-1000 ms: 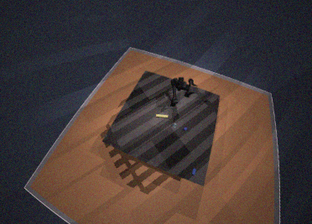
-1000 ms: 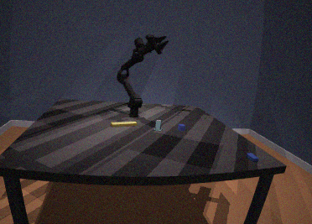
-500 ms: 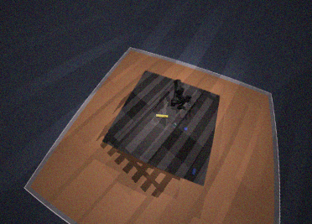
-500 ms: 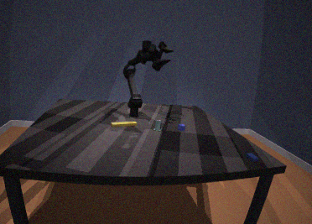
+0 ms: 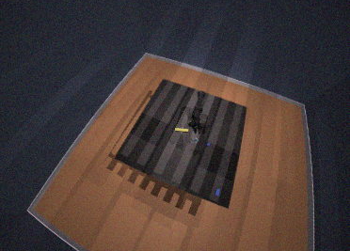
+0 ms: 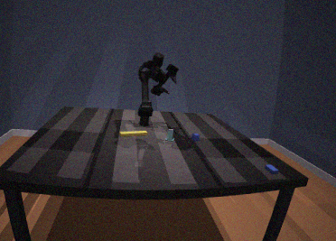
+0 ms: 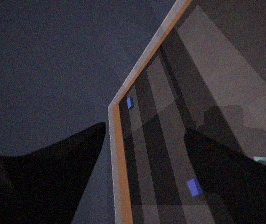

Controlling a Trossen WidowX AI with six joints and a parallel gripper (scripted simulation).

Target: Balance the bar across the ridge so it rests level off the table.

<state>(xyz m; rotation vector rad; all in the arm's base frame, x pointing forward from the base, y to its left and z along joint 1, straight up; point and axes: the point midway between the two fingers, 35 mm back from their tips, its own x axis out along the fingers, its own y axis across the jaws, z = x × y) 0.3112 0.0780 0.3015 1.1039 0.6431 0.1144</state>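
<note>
Now: the yellow bar 28 cm below my gripper tip, 17 cm to the right of it and 10 cm behind it. Also, from my gripper tip: blue cube 27 cm below, 17 cm to the left, 4 cm behind.
</note>
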